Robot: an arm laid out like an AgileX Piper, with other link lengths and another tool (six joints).
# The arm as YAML. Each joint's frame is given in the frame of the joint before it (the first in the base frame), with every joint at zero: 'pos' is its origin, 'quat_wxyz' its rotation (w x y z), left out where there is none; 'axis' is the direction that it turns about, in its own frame. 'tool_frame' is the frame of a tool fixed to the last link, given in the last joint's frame.
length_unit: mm
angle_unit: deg
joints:
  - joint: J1
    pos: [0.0, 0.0, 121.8]
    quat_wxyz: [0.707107, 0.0, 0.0, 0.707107]
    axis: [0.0, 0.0, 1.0]
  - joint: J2
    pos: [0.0, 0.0, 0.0]
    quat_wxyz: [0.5, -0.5, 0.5, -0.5]
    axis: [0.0, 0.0, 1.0]
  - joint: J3
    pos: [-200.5, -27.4, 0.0]
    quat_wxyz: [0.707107, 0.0, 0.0, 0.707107]
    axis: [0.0, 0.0, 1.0]
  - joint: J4
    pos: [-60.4, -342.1, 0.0]
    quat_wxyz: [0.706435, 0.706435, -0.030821, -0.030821]
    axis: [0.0, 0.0, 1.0]
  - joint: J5
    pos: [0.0, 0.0, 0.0]
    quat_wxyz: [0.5, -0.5, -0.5, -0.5]
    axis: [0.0, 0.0, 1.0]
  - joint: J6
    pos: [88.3, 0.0, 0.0]
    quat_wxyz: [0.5, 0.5, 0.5, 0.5]
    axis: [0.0, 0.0, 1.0]
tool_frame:
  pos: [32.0, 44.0, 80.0]
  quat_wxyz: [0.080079, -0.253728, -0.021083, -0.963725]
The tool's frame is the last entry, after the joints.
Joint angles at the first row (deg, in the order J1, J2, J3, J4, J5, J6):
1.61, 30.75, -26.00, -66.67, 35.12, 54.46
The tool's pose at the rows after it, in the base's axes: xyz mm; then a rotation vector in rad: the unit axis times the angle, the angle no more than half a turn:
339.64 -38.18 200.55 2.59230 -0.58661 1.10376
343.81 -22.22 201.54 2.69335 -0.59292 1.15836
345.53 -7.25 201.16 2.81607 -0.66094 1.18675
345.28 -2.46 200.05 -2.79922 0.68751 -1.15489
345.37 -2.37 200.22 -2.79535 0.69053 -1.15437
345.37 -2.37 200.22 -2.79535 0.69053 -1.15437
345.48 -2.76 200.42 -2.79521 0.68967 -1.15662
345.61 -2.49 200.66 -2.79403 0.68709 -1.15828
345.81 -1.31 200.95 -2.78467 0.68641 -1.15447
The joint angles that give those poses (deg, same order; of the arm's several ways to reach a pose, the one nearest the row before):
1.61, 30.75, -26.00, -64.70, 32.84, 53.94
1.61, 30.75, -26.00, -59.44, 29.28, 54.20
1.61, 30.75, -26.00, -51.73, 27.40, 54.20
1.61, 30.75, -25.99, -48.19, 27.40, 53.92
1.61, 30.75, -25.99, -48.19, 27.40, 54.14
1.61, 30.75, -25.99, -48.19, 27.40, 54.14
1.50, 30.75, -25.99, -48.19, 27.26, 54.08
1.50, 30.75, -25.99, -48.19, 27.13, 54.07
1.50, 30.75, -26.00, -47.65, 26.92, 54.07

